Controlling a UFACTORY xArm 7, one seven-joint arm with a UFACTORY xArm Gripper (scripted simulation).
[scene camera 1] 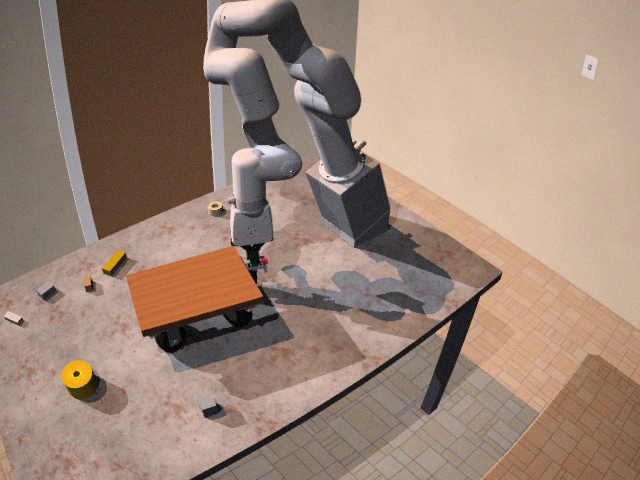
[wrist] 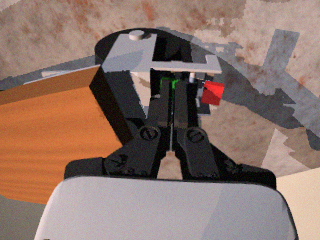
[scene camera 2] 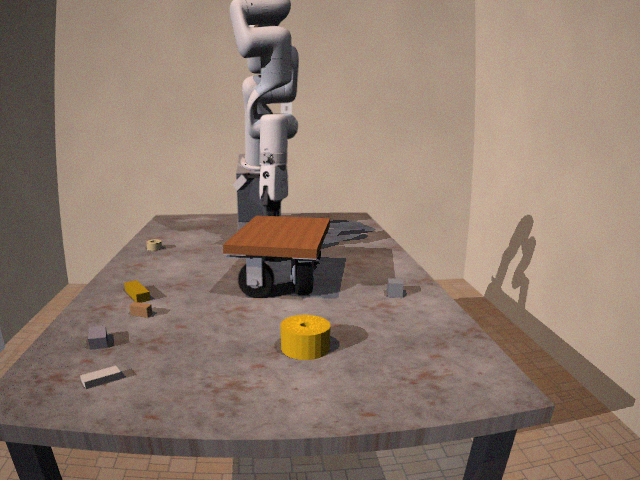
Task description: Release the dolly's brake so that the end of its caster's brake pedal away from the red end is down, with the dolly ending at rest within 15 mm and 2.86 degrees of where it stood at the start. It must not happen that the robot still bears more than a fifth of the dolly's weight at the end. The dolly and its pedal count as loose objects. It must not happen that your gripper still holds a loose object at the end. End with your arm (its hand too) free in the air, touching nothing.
Labels:
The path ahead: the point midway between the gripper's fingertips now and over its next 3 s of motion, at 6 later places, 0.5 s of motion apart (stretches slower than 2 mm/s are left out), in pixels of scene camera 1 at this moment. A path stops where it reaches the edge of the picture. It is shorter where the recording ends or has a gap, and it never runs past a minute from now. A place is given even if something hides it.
My gripper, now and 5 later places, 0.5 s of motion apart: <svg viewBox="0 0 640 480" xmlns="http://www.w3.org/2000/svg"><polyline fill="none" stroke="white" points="253,260 252,262 253,262 253,252 251,239 251,238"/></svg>

